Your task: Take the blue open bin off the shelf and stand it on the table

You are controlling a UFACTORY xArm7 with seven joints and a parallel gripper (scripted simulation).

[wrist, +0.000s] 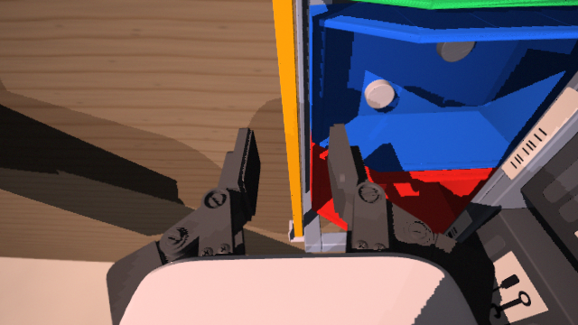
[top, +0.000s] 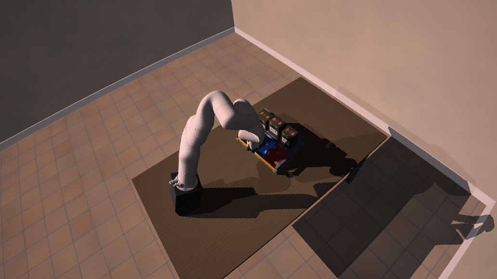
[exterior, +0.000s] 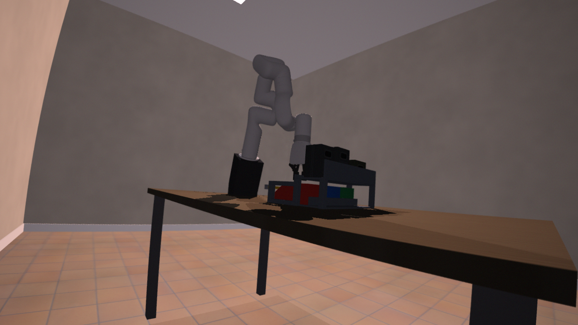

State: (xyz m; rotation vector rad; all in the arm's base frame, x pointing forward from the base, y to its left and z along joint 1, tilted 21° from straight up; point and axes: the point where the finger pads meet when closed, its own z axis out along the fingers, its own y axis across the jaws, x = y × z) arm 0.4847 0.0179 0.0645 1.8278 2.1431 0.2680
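The thin yellow bar is 60 mm below my hand. From my hand the other things lie so: red bin (120 mm ahead, 100 mm to the right, 80 mm below); blue open bin (100 mm ahead, 10 mm to the left, 80 mm below); green bin (90 mm ahead, 120 mm to the left, 80 mm below).
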